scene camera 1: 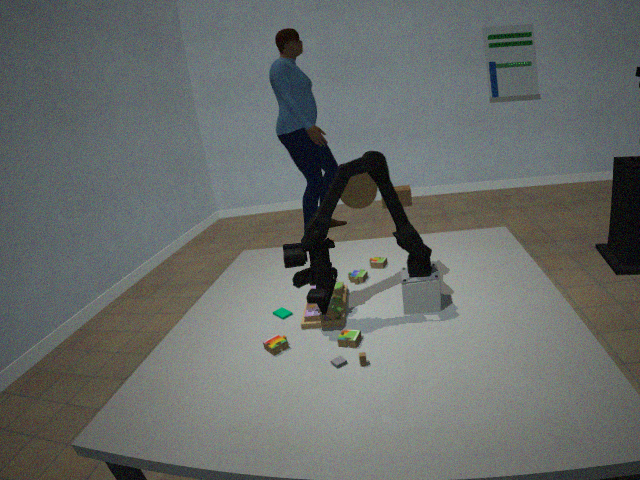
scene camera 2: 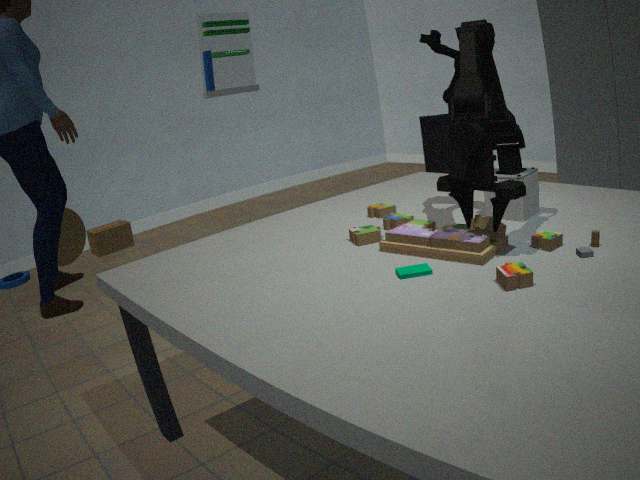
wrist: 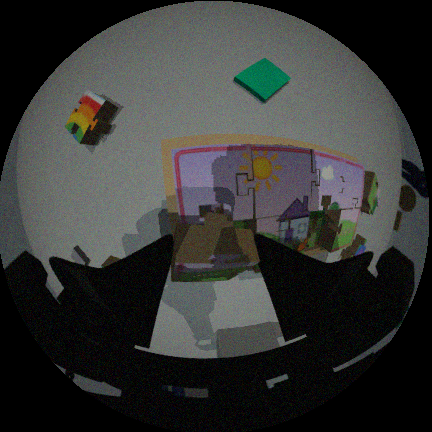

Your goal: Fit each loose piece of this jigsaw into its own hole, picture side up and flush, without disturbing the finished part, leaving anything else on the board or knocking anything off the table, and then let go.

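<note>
My gripper is shut on a jigsaw piece at one end of the board. Brown sides of the held piece face the wrist camera; it looks tilted, and its seating is unclear. The finished part shows a sun, sky and house. Loose pieces lie off the board: a rainbow one, a green-red one, a blue-green one, a green-topped one and another.
A flat green tile lies beside the board. A small grey block and a small brown peg stand near the green-red piece. The arm's pale base is behind. A person stands beyond the table.
</note>
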